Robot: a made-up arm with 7 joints. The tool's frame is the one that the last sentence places. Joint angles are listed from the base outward.
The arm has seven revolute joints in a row. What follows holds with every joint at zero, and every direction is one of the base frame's. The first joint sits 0.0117 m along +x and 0.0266 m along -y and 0.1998 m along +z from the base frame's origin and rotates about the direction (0.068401, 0.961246, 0.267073). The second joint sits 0.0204 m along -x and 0.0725 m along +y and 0.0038 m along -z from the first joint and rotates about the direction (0.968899, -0.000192, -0.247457). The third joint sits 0.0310 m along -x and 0.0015 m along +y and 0.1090 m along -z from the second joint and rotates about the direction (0.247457, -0.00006, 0.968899). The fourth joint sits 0.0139 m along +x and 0.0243 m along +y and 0.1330 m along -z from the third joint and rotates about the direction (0.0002, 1, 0.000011). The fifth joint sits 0.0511 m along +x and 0.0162 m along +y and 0.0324 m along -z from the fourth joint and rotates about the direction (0.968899, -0.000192, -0.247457). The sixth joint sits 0.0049 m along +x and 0.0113 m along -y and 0.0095 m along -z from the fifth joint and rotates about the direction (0.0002, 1, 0.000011). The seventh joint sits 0.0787 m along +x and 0.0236 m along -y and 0.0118 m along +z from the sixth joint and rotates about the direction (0.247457, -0.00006, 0.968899). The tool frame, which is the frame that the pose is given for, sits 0.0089 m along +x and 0.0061 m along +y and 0.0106 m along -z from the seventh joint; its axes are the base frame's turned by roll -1.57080, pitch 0.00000 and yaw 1.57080 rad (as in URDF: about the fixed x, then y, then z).
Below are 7 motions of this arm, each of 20 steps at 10 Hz.
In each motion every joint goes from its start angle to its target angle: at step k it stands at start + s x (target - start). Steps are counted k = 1, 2, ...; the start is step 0. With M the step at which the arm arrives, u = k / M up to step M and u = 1 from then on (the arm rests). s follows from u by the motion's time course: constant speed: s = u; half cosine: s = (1 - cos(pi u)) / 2; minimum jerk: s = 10 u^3 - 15 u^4 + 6 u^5.
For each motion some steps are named. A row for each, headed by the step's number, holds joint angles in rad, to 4 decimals.
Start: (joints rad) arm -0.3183 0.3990 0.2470 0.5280 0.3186 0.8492 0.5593
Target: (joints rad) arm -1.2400 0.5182 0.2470 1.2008 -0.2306 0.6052 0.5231
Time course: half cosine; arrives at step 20
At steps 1, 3, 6, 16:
1: -0.3240 0.3997 0.2470 0.5321 0.3152 0.8477 0.5591
3: -0.3685 0.4055 0.2470 0.5647 0.2887 0.8359 0.5573
6: -0.5083 0.4236 0.2470 0.6667 0.2054 0.7989 0.5518
16: -1.1520 0.5068 0.2470 1.1366 -0.1782 0.6285 0.5266

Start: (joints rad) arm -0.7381 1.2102 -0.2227 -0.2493 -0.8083 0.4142 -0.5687
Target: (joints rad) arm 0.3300 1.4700 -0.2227 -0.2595 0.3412 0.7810 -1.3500
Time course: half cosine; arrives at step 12
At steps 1, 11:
1: -0.7199 1.2146 -0.2227 -0.2495 -0.7887 0.4204 -0.5820
11: 0.3118 1.4656 -0.2227 -0.2593 0.3216 0.7748 -1.3367

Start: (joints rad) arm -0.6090 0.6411 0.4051 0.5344 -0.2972 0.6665 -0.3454
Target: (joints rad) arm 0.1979 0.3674 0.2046 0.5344 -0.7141 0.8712 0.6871
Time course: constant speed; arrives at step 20
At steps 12, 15, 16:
12: -0.1249 0.4769 0.2848 0.5344 -0.5473 0.7893 0.2741
15: -0.0038 0.4358 0.2547 0.5344 -0.6099 0.8200 0.4290
16: 0.0365 0.4221 0.2447 0.5344 -0.6307 0.8303 0.4806

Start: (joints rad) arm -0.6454 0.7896 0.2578 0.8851 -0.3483 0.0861 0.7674
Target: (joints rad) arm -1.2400 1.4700 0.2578 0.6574 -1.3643 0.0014 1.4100
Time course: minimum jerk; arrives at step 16
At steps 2, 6, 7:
2: -0.6549 0.8005 0.2578 0.8814 -0.3646 0.0847 0.7777
6: -0.8090 0.9769 0.2578 0.8224 -0.6279 0.0628 0.9442
7: -0.8737 1.0509 0.2578 0.7977 -0.7385 0.0536 1.0142

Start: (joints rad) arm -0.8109 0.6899 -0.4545 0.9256 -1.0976 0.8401 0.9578
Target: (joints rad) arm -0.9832 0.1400 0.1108 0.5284 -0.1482 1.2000 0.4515
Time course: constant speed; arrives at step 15
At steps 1, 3, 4, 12, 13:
1: -0.8224 0.6532 -0.4168 0.8991 -1.0343 0.8641 0.9240
3: -0.8454 0.5799 -0.3414 0.8462 -0.9077 0.9121 0.8565
4: -0.8568 0.5433 -0.3038 0.8197 -0.8444 0.9361 0.8228
12: -0.9487 0.2500 -0.0023 0.6078 -0.3381 1.1280 0.5528
13: -0.9602 0.2133 0.0354 0.5814 -0.2748 1.1520 0.5190

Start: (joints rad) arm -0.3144 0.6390 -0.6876 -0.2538 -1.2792 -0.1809 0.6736
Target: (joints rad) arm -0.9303 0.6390 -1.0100 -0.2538 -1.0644 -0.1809 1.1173
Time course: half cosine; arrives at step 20
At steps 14, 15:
14: -0.8034 0.6390 -0.9436 -0.2538 -1.1087 -0.1809 1.0259
15: -0.8401 0.6390 -0.9628 -0.2538 -1.0959 -0.1809 1.0523

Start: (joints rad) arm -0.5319 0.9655 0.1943 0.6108 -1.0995 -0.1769 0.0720
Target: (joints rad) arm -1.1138 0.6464 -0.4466 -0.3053 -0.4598 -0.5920 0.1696
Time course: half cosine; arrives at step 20
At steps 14, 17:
14: -0.9939 0.7122 -0.3145 -0.1165 -0.5916 -0.5064 0.1495
17: -1.0821 0.6638 -0.4117 -0.2554 -0.4947 -0.5694 0.1643

